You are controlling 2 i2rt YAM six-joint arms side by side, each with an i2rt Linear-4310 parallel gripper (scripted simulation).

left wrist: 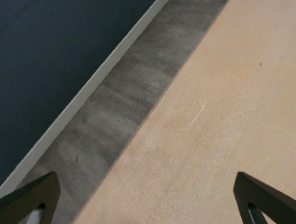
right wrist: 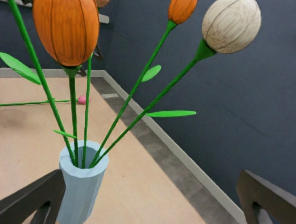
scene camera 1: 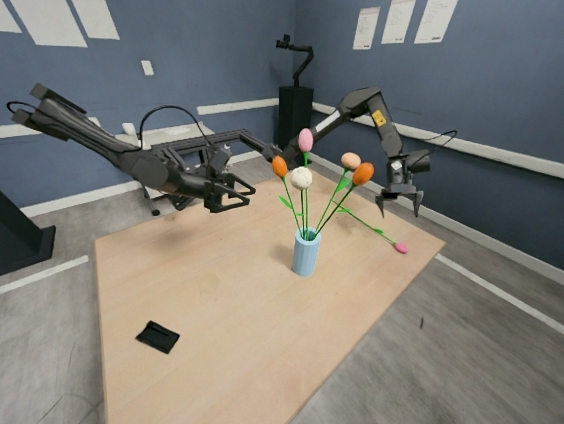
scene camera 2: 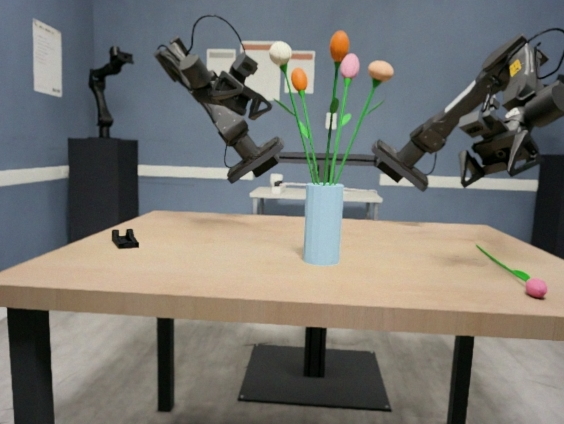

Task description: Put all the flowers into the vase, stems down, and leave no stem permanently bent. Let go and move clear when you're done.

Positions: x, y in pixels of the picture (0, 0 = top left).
Labels:
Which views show my right gripper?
The right wrist view, scene camera 1 and scene camera 2 only.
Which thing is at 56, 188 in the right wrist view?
My right gripper.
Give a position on a light blue vase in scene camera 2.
At 323, 204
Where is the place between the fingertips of my left gripper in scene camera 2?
At 484, 180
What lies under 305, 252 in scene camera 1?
A light blue vase.

